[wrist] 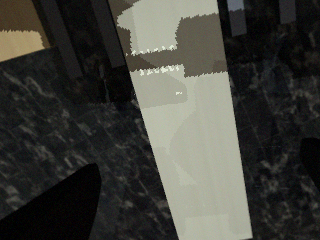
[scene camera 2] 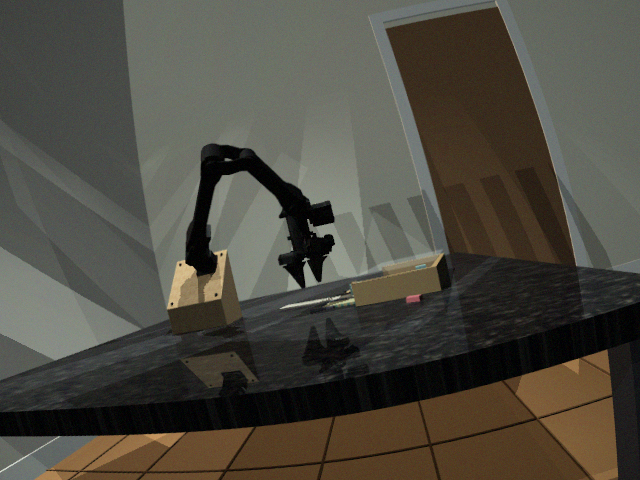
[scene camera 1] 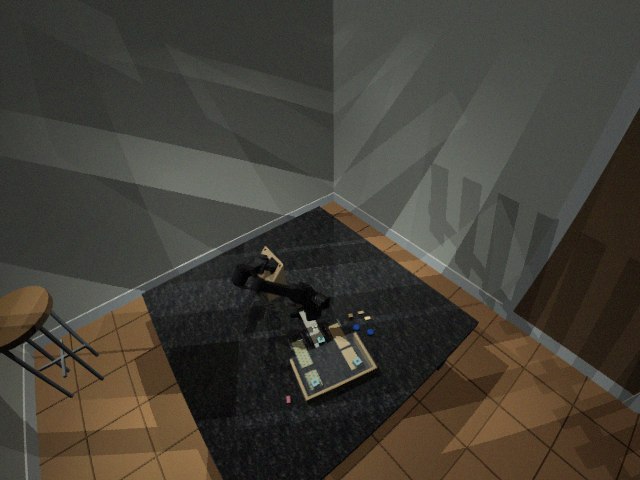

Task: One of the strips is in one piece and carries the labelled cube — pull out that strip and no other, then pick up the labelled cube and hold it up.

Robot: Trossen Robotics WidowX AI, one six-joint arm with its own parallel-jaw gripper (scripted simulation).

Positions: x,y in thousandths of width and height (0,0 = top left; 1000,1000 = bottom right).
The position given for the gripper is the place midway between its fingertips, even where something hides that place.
The gripper (scene camera 2: 487,593) is open, holding nothing. Further things: a white strip (wrist: 555,265).
The gripper shows as well in the wrist view (wrist: 617,669).
